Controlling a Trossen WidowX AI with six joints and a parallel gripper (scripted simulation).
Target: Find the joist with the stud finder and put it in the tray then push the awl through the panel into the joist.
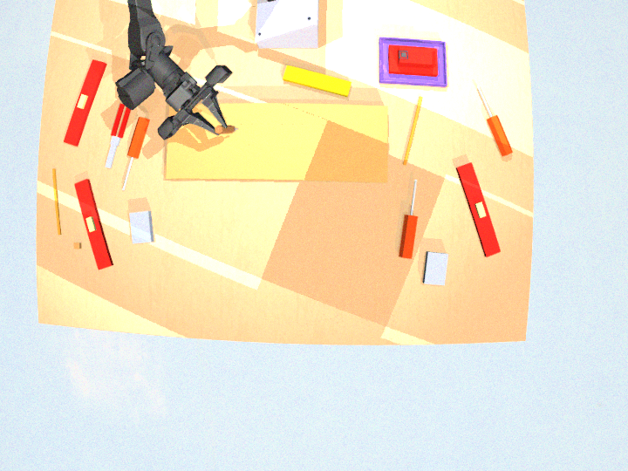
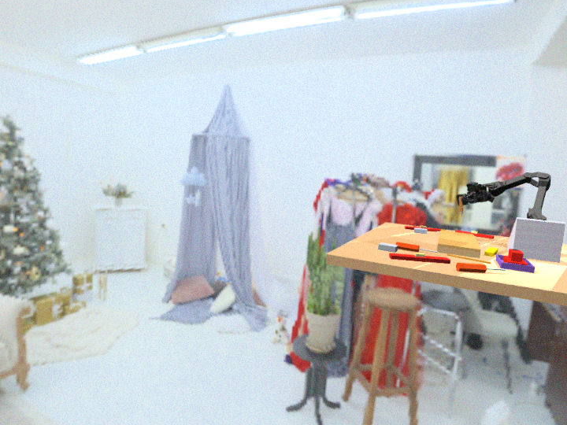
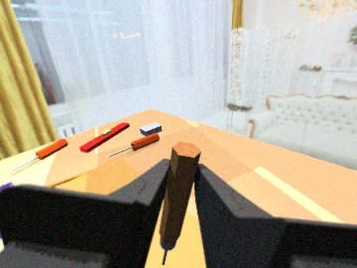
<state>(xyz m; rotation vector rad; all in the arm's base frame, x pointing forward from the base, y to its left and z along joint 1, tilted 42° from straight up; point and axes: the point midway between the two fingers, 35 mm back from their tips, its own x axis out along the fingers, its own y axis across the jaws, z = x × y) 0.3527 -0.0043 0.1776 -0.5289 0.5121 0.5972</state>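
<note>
My gripper tip is now 60 mm above the awl, 10 mm to the right of it and 10 mm past it. The rest, counted from my gripper tip: red stud finder (410 mm to the left, 200 mm behind, 190 mm below); yellow block (230 mm below, 190 mm to the left, 150 mm behind); red two-handled tool (320 mm to the right, 230 mm below, 30 mm behind).
</note>
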